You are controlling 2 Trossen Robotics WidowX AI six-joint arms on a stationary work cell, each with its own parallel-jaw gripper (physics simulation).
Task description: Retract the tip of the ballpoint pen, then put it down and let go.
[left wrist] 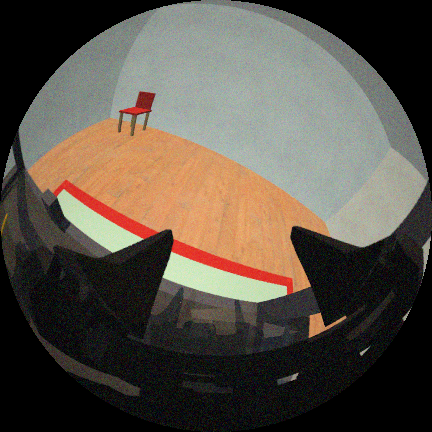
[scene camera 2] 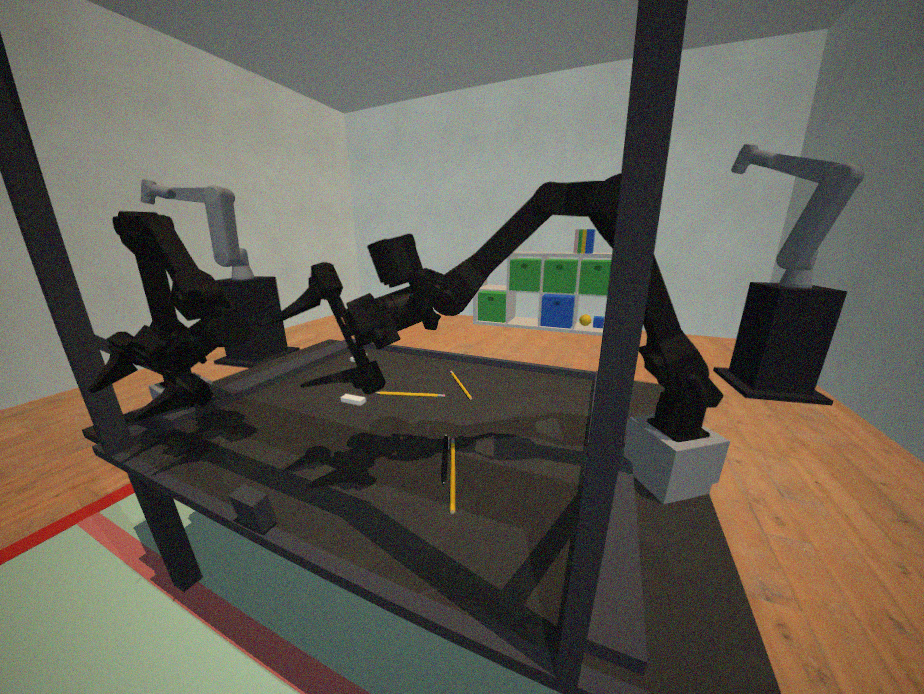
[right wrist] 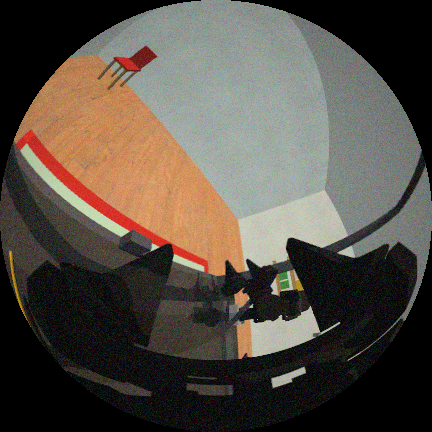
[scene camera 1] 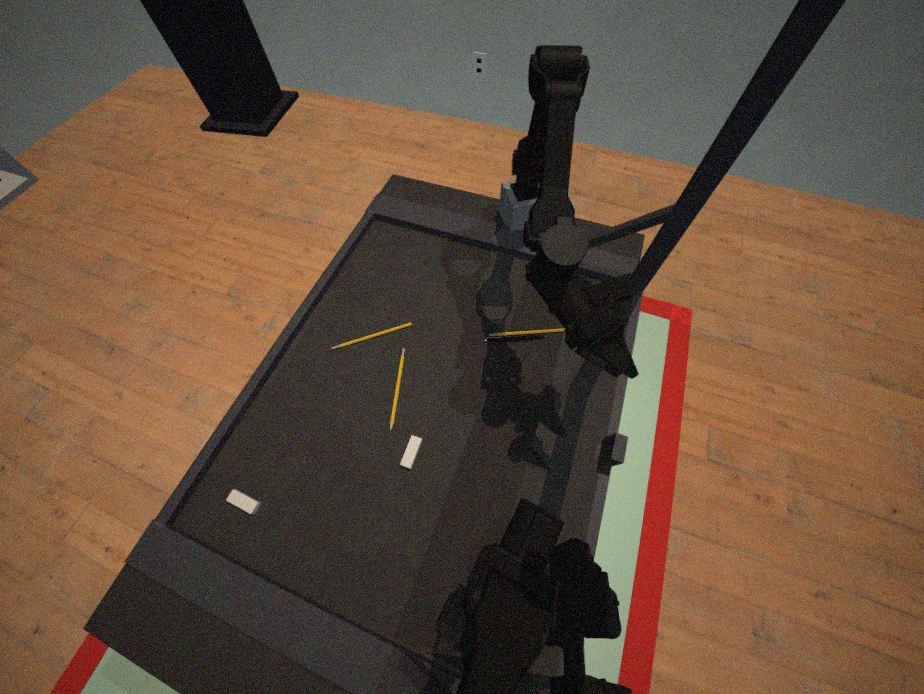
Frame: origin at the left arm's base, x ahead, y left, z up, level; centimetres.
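Where they show: left gripper, fingertip midpoint: [left wrist: 233,234] [scene camera 2: 111,406] [right wrist: 236,259] [scene camera 1: 622,645]; right gripper, fingertip midpoint: [scene camera 2: 285,354] [right wrist: 231,247] [scene camera 1: 626,376]; right arm's base, link origin: [scene camera 2: 677,428] [scene camera 1: 526,190].
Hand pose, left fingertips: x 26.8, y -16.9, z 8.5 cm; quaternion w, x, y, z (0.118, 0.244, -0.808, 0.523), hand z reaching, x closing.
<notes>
After its pixels a point has its place.
A thin black ballpoint pen [scene camera 1: 516,338] {x 68.5, y 15.3, z -5.1 cm} [scene camera 2: 444,463] {x 69.9, y 13.5, z -5.1 cm} lies on the dark table, close beside a yellow pencil [scene camera 1: 531,331] {x 71.9, y 13.1, z -5.2 cm} [scene camera 2: 452,485] {x 74.0, y 9.7, z -5.2 cm}. Its tip is too small to make out. My right gripper [scene camera 2: 292,351] {x 57.2, y -4.0, z 18.5 cm} [right wrist: 231,247] {x 57.2, y -4.0, z 18.5 cm} is open and empty, raised above the table, to the left of the pen in scene camera 2. My left gripper [scene camera 2: 106,404] {x 26.8, y -16.9, z 8.5 cm} [left wrist: 233,234] {x 26.8, y -16.9, z 8.5 cm} is open and empty, at the far left of scene camera 2 near the table's edge, well away from the pen. The pen does not show clearly in either wrist view.
Two more yellow pencils [scene camera 1: 397,388] {x 45.8, y 32.7, z -5.3 cm} [scene camera 1: 371,336] {x 53.7, y 45.1, z -5.4 cm} lie on the table. Two white blocks [scene camera 1: 410,451] {x 35.9, y 23.1, z -4.7 cm} [scene camera 1: 243,501] {x 13.0, y 45.9, z -4.7 cm} lie farther down in scene camera 1. A dark post [scene camera 2: 627,298] {x 96.6, y -6.5, z 29.3 cm} rises beside the table. A small grey box [scene camera 1: 616,448] {x 53.5, y -10.8, z -0.3 cm} [scene camera 2: 253,507] {x 56.6, y -11.9, z -0.6 cm} sits on the table's edge.
</notes>
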